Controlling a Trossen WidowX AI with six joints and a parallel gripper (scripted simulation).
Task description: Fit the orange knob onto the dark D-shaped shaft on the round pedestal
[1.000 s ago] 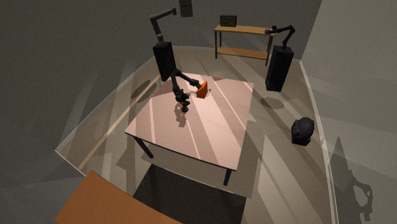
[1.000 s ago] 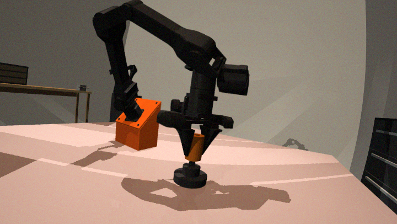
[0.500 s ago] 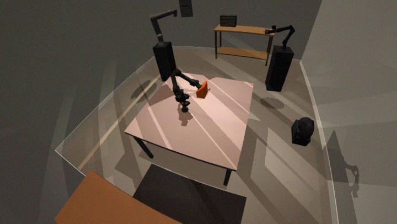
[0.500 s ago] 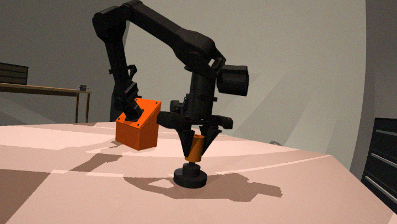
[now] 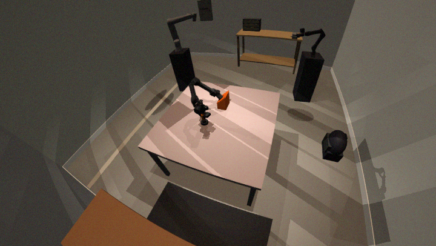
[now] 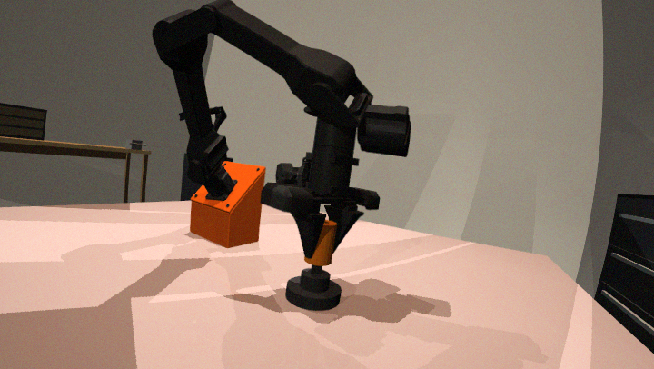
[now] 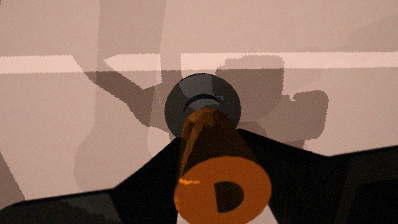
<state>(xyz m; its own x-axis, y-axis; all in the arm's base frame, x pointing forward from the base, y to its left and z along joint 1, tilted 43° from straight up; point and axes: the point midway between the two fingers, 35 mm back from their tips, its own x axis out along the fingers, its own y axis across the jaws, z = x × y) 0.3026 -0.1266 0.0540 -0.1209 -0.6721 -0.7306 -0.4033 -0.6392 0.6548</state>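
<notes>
Right now the orange knob is 20 mm above my gripper tip. The rest, counted from my gripper tip: dark round pedestal (40 mm below).
</notes>
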